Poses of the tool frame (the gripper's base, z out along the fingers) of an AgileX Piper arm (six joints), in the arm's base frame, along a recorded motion.
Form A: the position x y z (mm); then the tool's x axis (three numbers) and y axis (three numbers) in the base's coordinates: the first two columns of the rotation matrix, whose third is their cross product.
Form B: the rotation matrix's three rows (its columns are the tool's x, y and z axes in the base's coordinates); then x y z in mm. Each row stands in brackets. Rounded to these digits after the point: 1 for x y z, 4 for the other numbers.
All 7 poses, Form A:
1: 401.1, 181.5, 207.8, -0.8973, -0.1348, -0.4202, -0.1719, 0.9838, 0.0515
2: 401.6, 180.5, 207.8, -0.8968, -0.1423, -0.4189, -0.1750, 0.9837, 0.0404
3: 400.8, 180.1, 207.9, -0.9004, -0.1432, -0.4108, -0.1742, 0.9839, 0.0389
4: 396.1, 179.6, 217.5, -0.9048, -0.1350, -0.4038, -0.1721, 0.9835, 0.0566
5: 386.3, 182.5, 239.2, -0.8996, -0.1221, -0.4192, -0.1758, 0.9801, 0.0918
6: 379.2, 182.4, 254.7, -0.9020, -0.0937, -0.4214, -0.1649, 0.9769, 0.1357
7: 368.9, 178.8, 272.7, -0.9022, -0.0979, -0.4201, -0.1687, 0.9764, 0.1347
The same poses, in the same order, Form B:
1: [[-0.8973, -0.1719, 0.4065], [-0.1348, 0.9838, 0.1184], [-0.4202, 0.0515, -0.9059]], [401.1, 181.5, 207.8]
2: [[-0.8968, -0.1750, 0.4063], [-0.1423, 0.9837, 0.1095], [-0.4189, 0.0404, -0.9071]], [401.6, 180.5, 207.8]
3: [[-0.9004, -0.1742, 0.3986], [-0.1432, 0.9839, 0.1066], [-0.4108, 0.0389, -0.9108]], [400.8, 180.1, 207.9]
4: [[-0.9048, -0.1721, 0.3895], [-0.1350, 0.9835, 0.1207], [-0.4038, 0.0566, -0.9131]], [396.1, 179.6, 217.5]
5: [[-0.8996, -0.1758, 0.3996], [-0.1221, 0.9801, 0.1563], [-0.4192, 0.0918, -0.9032]], [386.3, 182.5, 239.2]
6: [[-0.9020, -0.1649, 0.3990], [-0.0937, 0.9769, 0.1919], [-0.4214, 0.1357, -0.8966]], [379.2, 182.4, 254.7]
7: [[-0.9022, -0.1687, 0.3970], [-0.0979, 0.9764, 0.1924], [-0.4201, 0.1347, -0.8974]], [368.9, 178.8, 272.7]
